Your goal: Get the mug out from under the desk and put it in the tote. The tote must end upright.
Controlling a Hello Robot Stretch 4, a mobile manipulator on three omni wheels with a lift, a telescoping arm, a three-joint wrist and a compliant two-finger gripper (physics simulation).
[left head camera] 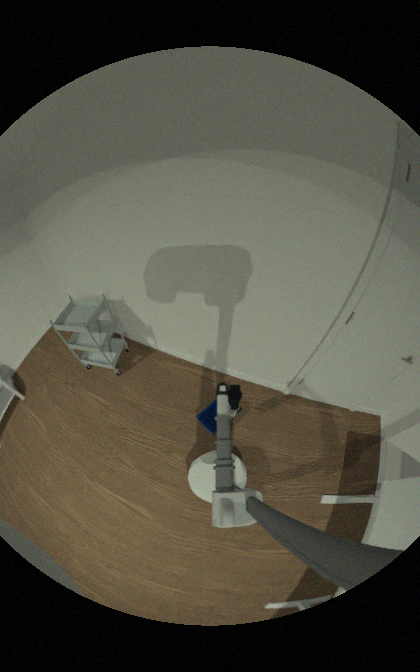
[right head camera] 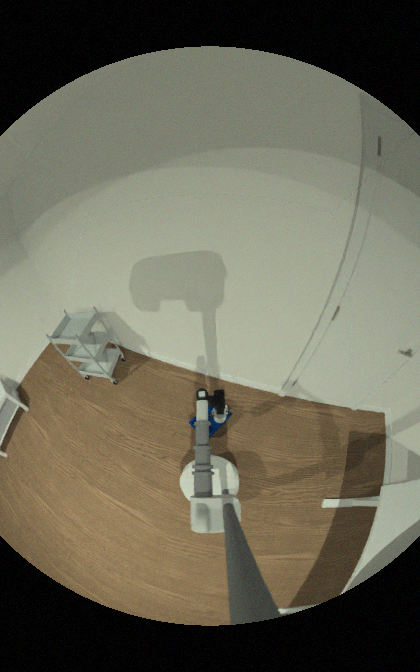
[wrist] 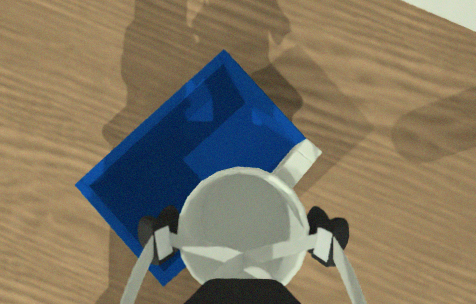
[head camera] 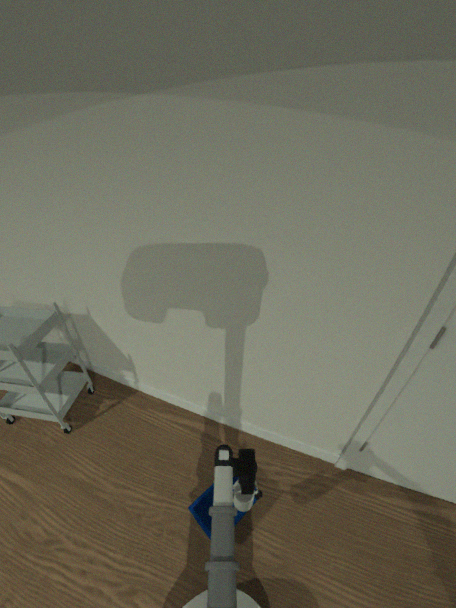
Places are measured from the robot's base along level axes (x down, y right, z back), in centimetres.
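Pixels of known places: gripper, between the fingertips: [wrist: 243, 225] [head camera: 243, 496].
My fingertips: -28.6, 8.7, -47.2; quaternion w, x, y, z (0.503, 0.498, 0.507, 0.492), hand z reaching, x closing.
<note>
Ahead of a thing's pixels: the offset from my fingertips to its middle, as dx, dy, dz.
The white mug {-0.4, +0.9, -1.3} [wrist: 240, 200] [head camera: 244, 502] is held upright in my gripper [wrist: 243, 225] [head camera: 246, 493], with one finger on each side. Its handle points to the upper right in the wrist view. The blue tote {+25.4, -7.3, -4.0} [wrist: 150, 121] [head camera: 200, 510] [left head camera: 206, 419] [right head camera: 213, 428] stands upright on the floor, open side up. The mug hangs above the tote's lower right part in the wrist view, covering part of its rim, and the handle reaches past the right edge. How high the mug is above the tote is hard to tell. The arm hides part of the tote in the head views.
A grey three-shelf cart [head camera: 25, 325] [left head camera: 82, 312] [right head camera: 75, 322] stands at the left by the wall. The wall runs just behind the tote, with a door to its right. The white desk's foot [left head camera: 347, 499] [right head camera: 350, 502] shows at the lower right.
</note>
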